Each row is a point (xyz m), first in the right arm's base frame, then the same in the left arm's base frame.
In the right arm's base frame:
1: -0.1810 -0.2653 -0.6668
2: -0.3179 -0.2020 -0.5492
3: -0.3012 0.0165 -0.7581
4: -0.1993 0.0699 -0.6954
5: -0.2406 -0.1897 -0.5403
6: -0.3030 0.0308 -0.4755
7: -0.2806 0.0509 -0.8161
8: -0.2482 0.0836 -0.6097
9: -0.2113 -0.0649 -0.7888
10: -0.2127 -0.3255 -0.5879
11: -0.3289 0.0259 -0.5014
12: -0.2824 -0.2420 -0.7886
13: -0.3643 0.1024 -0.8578
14: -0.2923 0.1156 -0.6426
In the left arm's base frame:
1: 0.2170 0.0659 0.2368
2: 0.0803 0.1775 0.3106
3: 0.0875 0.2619 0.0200
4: 0.1888 0.3412 0.0446
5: 0.1574 0.1938 0.3100
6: 0.0899 0.4160 0.2573
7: 0.1062 0.2628 -0.0480
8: 0.1410 0.3952 0.1132
9: 0.1791 0.1775 0.0317
10: 0.1883 0.0529 0.3361
11: 0.0637 0.3984 0.2381
12: 0.1131 0.0233 0.1227
13: 0.0204 0.2851 -0.1075
14: 0.0955 0.4057 0.0699

